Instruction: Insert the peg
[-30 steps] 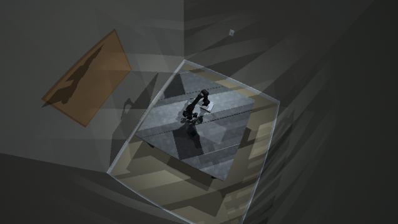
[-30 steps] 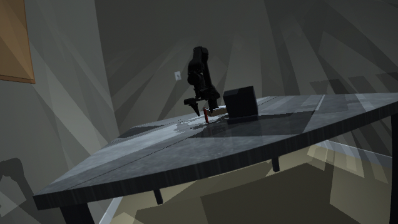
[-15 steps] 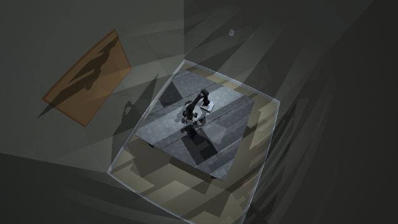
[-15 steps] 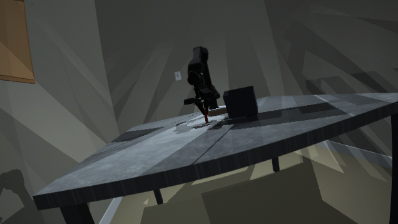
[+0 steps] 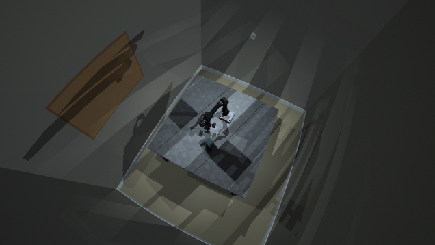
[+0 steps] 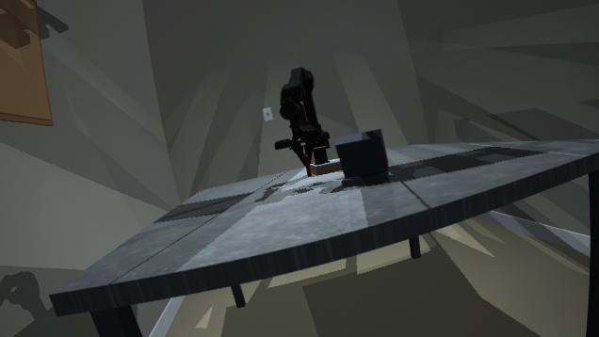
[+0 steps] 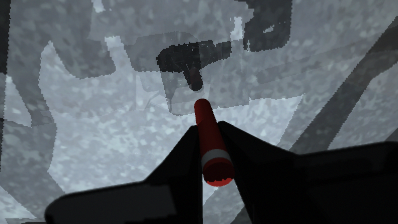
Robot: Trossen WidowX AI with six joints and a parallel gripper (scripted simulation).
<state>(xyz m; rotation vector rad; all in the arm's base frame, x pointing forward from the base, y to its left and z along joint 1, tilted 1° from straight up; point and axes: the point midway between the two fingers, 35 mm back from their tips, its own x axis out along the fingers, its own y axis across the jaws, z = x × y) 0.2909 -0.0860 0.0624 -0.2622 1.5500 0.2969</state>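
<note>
Right now the sloped panel block is 170 mm ahead of my gripper tip, 150 mm to the left of it and 10 mm above it. From my gripper tip the other things lie so: peg 20 mm above.
</note>
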